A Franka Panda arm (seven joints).
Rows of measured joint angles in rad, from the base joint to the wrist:
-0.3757, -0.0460, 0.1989, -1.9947, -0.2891, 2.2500, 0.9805
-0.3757, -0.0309, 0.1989, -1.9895, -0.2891, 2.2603, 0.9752
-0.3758, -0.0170, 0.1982, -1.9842, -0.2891, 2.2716, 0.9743
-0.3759, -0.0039, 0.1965, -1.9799, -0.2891, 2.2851, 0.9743
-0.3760, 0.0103, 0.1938, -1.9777, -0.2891, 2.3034, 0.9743
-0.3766, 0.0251, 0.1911, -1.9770, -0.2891, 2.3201, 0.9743
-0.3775, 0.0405, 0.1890, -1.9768, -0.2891, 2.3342, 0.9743
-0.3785, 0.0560, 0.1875, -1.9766, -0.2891, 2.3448, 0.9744
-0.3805, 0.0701, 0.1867, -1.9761, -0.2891, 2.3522, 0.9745
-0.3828, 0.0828, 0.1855, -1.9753, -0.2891, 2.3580, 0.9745
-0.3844, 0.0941, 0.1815, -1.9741, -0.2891, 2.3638, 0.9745
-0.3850, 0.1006, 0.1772, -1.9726, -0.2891, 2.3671, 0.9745
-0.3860, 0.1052, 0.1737, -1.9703, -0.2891, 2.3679, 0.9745
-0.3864, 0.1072, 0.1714, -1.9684, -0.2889, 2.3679, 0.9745
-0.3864, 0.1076, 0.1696, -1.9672, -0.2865, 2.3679, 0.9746
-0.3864, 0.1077, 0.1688, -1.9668, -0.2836, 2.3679, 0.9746
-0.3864, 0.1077, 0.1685, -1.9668, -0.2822, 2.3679, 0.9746
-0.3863, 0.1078, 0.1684, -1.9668, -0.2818, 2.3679, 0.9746
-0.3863, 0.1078, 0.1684, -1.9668, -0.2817, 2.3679, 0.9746
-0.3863, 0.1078, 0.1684, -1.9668, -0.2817, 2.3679, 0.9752
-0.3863, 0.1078, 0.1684, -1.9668, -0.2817, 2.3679, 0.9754
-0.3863, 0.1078, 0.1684, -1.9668, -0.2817, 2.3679, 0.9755
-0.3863, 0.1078, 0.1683, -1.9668, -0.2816, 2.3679, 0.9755
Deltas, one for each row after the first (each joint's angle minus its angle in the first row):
0.0000, 0.0151, 0.0000, 0.0052, 0.0000, 0.0103, -0.0053
-0.0001, 0.0290, -0.0007, 0.0105, 0.0000, 0.0216, -0.0062
-0.0002, 0.0421, -0.0024, 0.0148, 0.0000, 0.0351, -0.0062
-0.0003, 0.0563, -0.0051, 0.0170, 0.0000, 0.0534, -0.0062
-0.0009, 0.0711, -0.0078, 0.0177, 0.0000, 0.0701, -0.0062
-0.0018, 0.0865, -0.0099, 0.0179, 0.0000, 0.0842, -0.0062
-0.0028, 0.1020, -0.0114, 0.0181, 0.0000, 0.0948, -0.0061
-0.0048, 0.1161, -0.0122, 0.0186, 0.0000, 0.1022, -0.0060
-0.0071, 0.1288, -0.0134, 0.0194, 0.0000, 0.1080, -0.0060
-0.0087, 0.1401, -0.0174, 0.0206, 0.0000, 0.1138, -0.0060
-0.0093, 0.1466, -0.0217, 0.0221, 0.0000, 0.1171, -0.0060
-0.0103, 0.1512, -0.0252, 0.0244, 0.0000, 0.1179, -0.0060
-0.0107, 0.1532, -0.0275, 0.0263, 0.0002, 0.1179, -0.0060
-0.0107, 0.1536, -0.0293, 0.0275, 0.0026, 0.1179, -0.0059
-0.0107, 0.1537, -0.0301, 0.0279, 0.0055, 0.1179, -0.0059
-0.0107, 0.1537, -0.0304, 0.0279, 0.0069, 0.1179, -0.0059
-0.0106, 0.1538, -0.0305, 0.0279, 0.0073, 0.1179, -0.0059
-0.0106, 0.1538, -0.0305, 0.0279, 0.0074, 0.1179, -0.0059
-0.0106, 0.1538, -0.0305, 0.0279, 0.0074, 0.1179, -0.0053
-0.0106, 0.1538, -0.0305, 0.0279, 0.0074, 0.1179, -0.0051
-0.0106, 0.1538, -0.0305, 0.0279, 0.0074, 0.1179, -0.0050
-0.0106, 0.1538, -0.0306, 0.0279, 0.0075, 0.1179, -0.0050

